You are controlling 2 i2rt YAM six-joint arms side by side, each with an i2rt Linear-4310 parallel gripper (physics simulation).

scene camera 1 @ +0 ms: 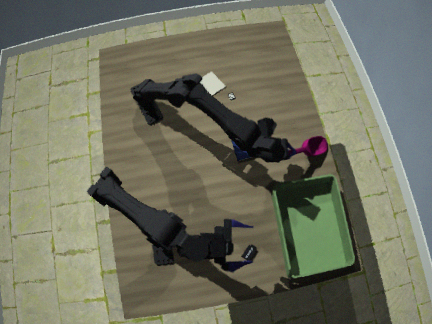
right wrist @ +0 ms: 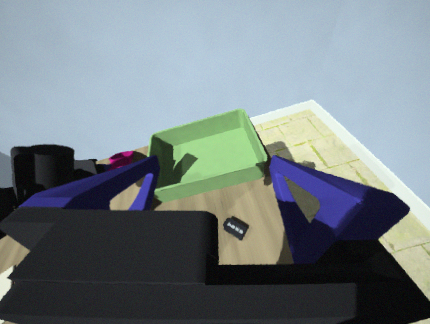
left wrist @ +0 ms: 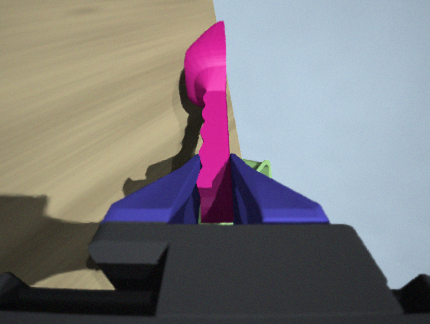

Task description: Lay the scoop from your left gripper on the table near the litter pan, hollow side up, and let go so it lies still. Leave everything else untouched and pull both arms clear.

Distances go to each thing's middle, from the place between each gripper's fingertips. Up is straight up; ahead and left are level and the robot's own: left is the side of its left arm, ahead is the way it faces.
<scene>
Right now my left hand is 70 mm short of the magenta scoop [left wrist: 205, 61], 40 mm above it and 30 mm to the right of it. Also, from my left hand: green litter pan [scene camera 1: 314, 234] (270 mm to the right, 70 mm below, 30 mm ahead).
I see the green litter pan 26 cm ahead of my right hand, 6 cm to the left of it and 27 cm below it. Also, from my right hand: magenta scoop: 30 cm ahead, 35 cm to the left, 24 cm below.
</scene>
